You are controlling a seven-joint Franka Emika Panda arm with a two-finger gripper.
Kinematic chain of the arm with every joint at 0, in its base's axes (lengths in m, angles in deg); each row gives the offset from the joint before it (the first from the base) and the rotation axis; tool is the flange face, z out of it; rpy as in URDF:
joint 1: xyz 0 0 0.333 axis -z
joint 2: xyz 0 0 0 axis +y
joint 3: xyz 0 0 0.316 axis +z
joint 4: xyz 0.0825 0 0 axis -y
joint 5: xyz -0.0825 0 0.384 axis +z
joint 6: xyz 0 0 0 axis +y
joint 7: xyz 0.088 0 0 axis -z
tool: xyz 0 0 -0.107 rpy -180 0 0
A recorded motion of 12 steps. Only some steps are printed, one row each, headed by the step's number.
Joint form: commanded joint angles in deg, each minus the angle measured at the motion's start. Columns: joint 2, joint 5, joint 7, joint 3, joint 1, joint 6, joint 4.
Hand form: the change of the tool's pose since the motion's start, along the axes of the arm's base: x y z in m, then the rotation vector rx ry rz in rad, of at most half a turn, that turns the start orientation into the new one. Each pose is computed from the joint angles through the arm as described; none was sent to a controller.
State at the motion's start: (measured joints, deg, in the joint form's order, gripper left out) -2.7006 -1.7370 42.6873 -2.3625 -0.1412 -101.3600 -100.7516
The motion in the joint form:
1: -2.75 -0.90 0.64 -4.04 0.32 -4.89 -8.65
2: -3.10 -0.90 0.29 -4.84 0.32 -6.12 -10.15
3: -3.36 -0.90 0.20 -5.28 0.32 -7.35 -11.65
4: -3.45 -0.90 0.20 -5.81 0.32 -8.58 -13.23
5: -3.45 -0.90 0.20 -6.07 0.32 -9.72 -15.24
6: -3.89 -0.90 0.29 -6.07 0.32 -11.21 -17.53
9: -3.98 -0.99 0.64 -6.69 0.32 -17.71 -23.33
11: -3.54 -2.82 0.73 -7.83 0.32 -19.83 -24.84
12: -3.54 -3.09 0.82 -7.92 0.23 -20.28 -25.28
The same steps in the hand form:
1: -0.0199 -0.0425 -0.0395 -0.0042 0.0182 -0.0805
2: -0.0230 -0.0498 -0.0470 -0.0022 0.0171 -0.0872
3: -0.0256 -0.0536 -0.0554 -0.0005 0.0173 -0.0923
4: -0.0282 -0.0581 -0.0660 0.0015 0.0219 -0.1004
5: -0.0317 -0.0597 -0.0811 0.0038 0.0370 -0.1038
6: -0.0366 -0.0587 -0.0939 0.0060 0.0431 -0.1040
9: -0.0448 -0.0620 -0.1309 0.0072 0.0292 -0.1156
11: -0.0477 -0.0731 -0.1439 -0.0189 0.0291 -0.1202
12: -0.0486 -0.0730 -0.1468 -0.0225 0.0293 -0.1189

